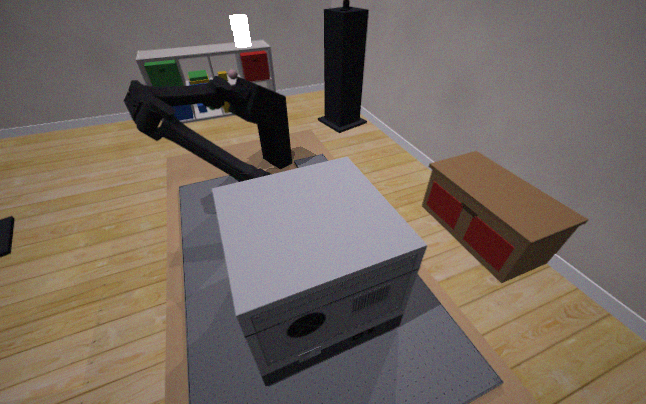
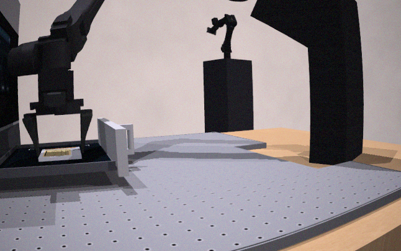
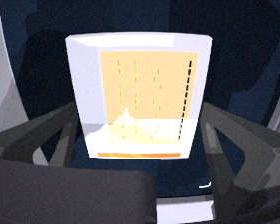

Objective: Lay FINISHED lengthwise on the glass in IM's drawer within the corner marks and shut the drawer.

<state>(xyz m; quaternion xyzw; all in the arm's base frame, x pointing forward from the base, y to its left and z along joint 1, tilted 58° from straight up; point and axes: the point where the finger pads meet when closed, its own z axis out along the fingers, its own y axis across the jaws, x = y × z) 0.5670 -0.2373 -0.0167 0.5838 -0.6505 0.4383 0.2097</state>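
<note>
Now: the finished cassette 1 cm to the right of my hand and 1 cm below it. Round my hand: drawer (2 cm ahead, 1 cm above).
</note>
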